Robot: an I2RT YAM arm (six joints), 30 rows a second.
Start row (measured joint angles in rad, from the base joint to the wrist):
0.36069 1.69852 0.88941 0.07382 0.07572 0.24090
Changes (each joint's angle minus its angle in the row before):
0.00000 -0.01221 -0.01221 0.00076 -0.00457 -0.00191
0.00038 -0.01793 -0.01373 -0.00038 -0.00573 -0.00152
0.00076 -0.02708 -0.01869 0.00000 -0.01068 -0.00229
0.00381 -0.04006 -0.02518 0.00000 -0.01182 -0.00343
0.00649 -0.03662 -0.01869 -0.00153 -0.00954 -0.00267
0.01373 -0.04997 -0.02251 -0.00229 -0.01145 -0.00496
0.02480 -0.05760 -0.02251 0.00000 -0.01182 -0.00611
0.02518 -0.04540 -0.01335 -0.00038 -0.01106 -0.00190
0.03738 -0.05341 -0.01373 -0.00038 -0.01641 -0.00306
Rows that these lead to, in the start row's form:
0.36069 1.68631 0.87720 0.07458 0.07115 0.23899
0.36107 1.66838 0.86347 0.07420 0.06542 0.23747
0.36183 1.64130 0.84478 0.07420 0.05474 0.23518
0.36564 1.60124 0.81960 0.07420 0.04292 0.23175
0.37213 1.56462 0.80091 0.07267 0.03338 0.22908
0.38586 1.51465 0.77840 0.07038 0.02193 0.22412
0.41066 1.45705 0.75589 0.07038 0.01011 0.21801
0.43584 1.41165 0.74254 0.07000 -0.00095 0.21611
0.47322 1.35824 0.72881 0.06962 -0.01736 0.21305

